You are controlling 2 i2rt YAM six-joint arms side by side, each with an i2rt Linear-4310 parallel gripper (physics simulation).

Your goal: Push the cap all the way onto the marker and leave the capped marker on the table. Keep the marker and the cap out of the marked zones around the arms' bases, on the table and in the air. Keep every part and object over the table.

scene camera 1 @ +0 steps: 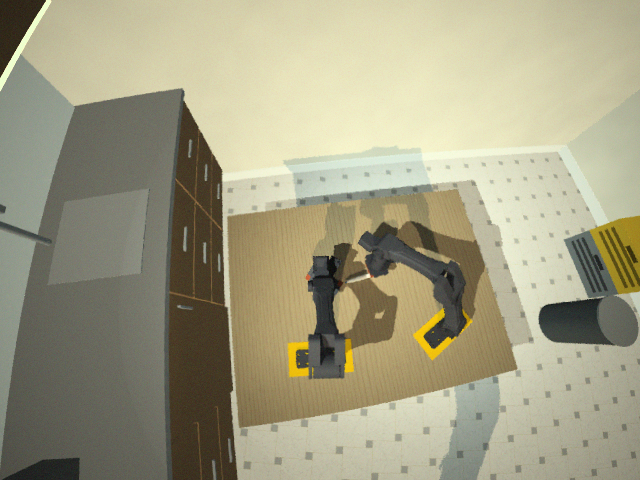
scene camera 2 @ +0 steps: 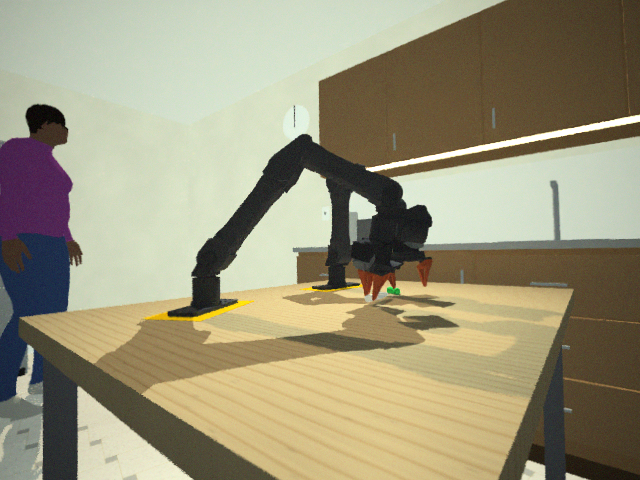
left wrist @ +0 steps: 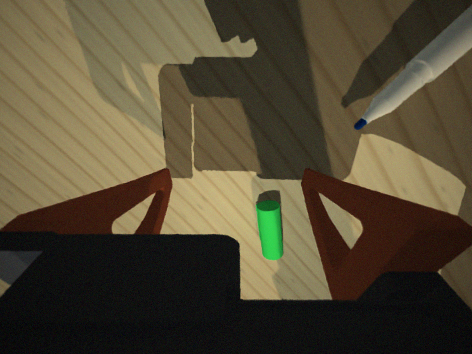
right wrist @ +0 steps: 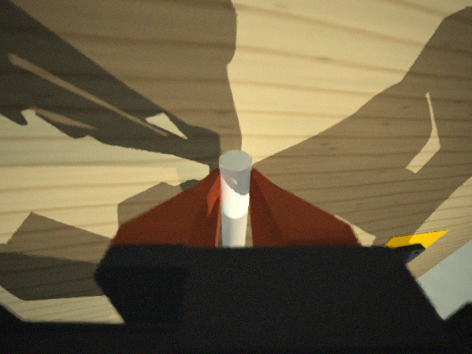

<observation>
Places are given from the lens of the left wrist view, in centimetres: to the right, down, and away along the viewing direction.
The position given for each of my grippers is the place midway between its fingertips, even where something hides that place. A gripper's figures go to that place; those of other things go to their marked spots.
my left gripper (left wrist: 236,176): 0, 0, 13
green cap (left wrist: 268,212): 3, 3, 14
</observation>
